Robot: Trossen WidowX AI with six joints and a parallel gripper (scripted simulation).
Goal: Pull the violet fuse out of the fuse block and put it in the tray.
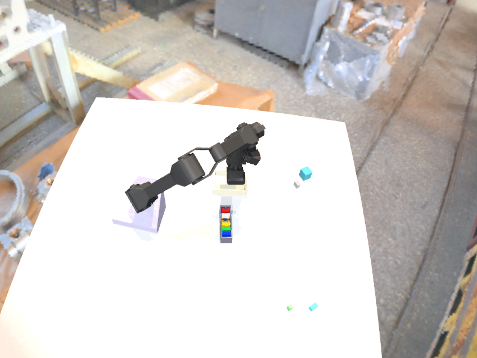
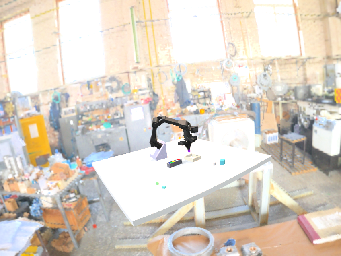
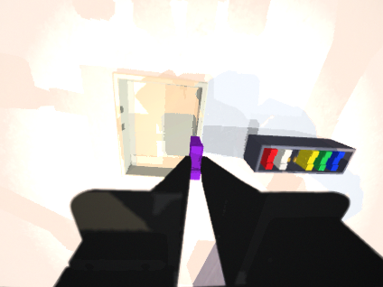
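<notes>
Now: the cream tray 10 mm behind my gripper tip, 40 mm to the left of it and 100 mm below it. The rest, counted from my gripper tip: small cyan cube 340 mm ahead, 420 mm to the right, 90 mm below; small green cube 260 mm ahead, 430 mm to the right, 90 mm below; violet fuse 10 mm below.
</notes>
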